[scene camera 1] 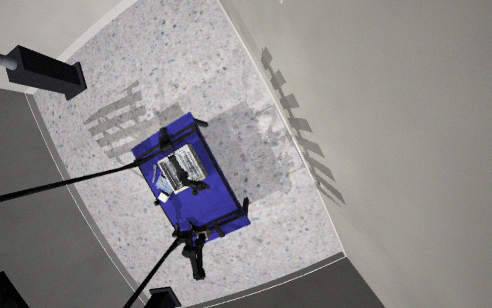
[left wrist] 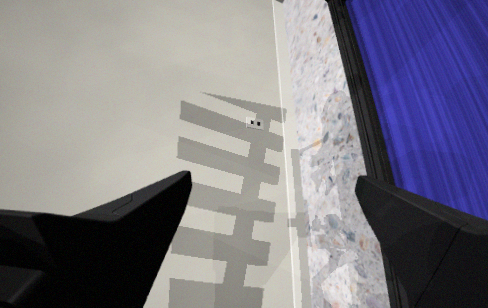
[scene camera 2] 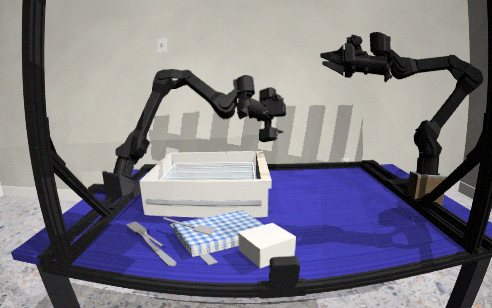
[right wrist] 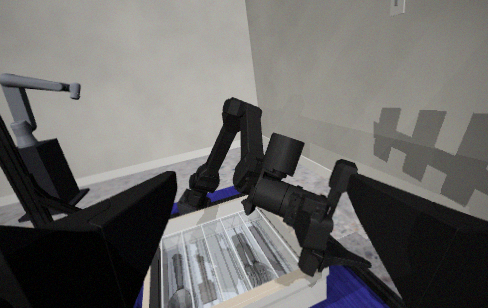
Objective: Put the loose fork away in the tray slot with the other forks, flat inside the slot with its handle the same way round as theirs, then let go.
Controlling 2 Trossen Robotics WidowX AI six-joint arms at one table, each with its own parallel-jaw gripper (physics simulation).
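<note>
Loose grey cutlery lies left of the cloth in scene camera 2: a crossed pair (scene camera 2: pixel 150 243). Another utensil (scene camera 2: pixel 202 229) lies on the cloth, and one end (scene camera 2: pixel 209 259) shows at its front edge. Which is the fork is too small to tell. The white tray (scene camera 2: pixel 205 192) (right wrist: pixel 260 291) stands behind them; forks (right wrist: pixel 256 266) lie in one slot. My left gripper (left wrist: pixel 273 181) is open and empty, above and right of the tray in scene camera 2, away from the cutlery. My right gripper (scene camera 2: pixel 322 60) is open and empty, high above the table's right part.
A blue-checked cloth (scene camera 2: pixel 227 225) (scene camera 1: pixel 163 184) lies in front of the tray. A white box (scene camera 2: pixel 267 243) (scene camera 1: pixel 163 197) stands at its right. A black frame (scene camera 2: pixel 200 284) edges the blue table (scene camera 2: pixel 330 205), with posts at both sides and a small black block (scene camera 2: pixel 284 271) at the front.
</note>
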